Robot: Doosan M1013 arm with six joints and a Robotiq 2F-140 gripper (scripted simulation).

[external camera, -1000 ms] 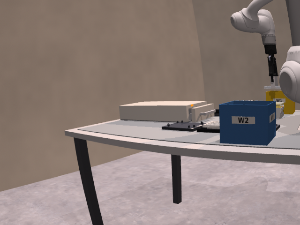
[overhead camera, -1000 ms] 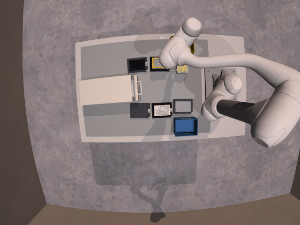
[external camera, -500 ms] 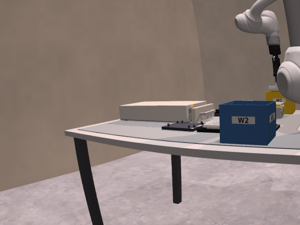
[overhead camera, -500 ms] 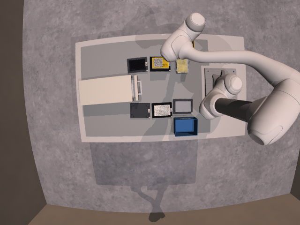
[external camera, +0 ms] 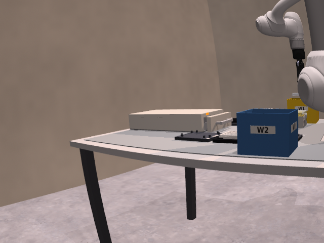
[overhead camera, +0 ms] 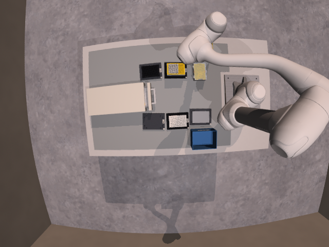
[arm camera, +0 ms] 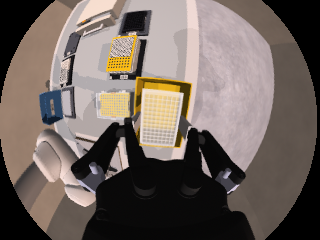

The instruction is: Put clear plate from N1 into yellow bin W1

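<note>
Now: the clear plate 2 cm below my hand. Round my hand: yellow rack: 16 cm ahead, 14 cm to the left, 11 cm below; yellow bin W1: 13 cm below; black plate: 35 cm ahead, 16 cm to the left, 15 cm below.
</note>
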